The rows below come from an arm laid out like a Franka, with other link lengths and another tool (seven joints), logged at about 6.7 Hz.
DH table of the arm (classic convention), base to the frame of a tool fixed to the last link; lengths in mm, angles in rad. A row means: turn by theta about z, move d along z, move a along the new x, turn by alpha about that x. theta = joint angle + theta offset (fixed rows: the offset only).
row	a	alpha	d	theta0
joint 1	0	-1.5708	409.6	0
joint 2	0	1.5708	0	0
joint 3	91.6	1.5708	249.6	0
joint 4	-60.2	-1.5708	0	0
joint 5	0	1.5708	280.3	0
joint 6	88.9	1.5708	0	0
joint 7	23.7	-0.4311	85.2	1.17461
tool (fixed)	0	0	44.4	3.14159
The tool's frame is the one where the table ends.
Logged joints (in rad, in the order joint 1, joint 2, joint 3, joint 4, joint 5, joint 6, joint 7), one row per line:
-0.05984 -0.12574 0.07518 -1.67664 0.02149 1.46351 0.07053
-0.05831 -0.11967 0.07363 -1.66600 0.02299 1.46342 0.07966
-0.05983 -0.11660 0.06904 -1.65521 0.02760 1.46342 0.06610
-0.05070 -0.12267 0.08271 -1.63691 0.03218 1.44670 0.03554
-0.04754 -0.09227 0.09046 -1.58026 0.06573 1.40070 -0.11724
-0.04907 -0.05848 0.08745 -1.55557 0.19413 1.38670 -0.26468
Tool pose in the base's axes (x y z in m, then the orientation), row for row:
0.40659 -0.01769 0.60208 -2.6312 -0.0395 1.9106
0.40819 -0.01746 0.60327 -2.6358 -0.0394 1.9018
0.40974 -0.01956 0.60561 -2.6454 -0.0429 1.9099
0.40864 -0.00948 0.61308 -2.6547 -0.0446 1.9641
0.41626 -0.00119 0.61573 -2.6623 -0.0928 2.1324
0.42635 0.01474 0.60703 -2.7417 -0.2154 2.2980
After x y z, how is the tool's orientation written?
As angles about the fixed x, y, z axes (roll, pitch, yaw), in radians.
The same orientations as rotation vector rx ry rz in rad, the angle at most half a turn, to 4 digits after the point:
-1.5830 -2.2633 0.5568
-1.5945 -2.2581 0.5498
-1.5882 -2.2704 0.5386
-1.5336 -2.3244 0.5407
-1.3171 -2.4501 0.5325
-1.0740 -2.5410 0.3879

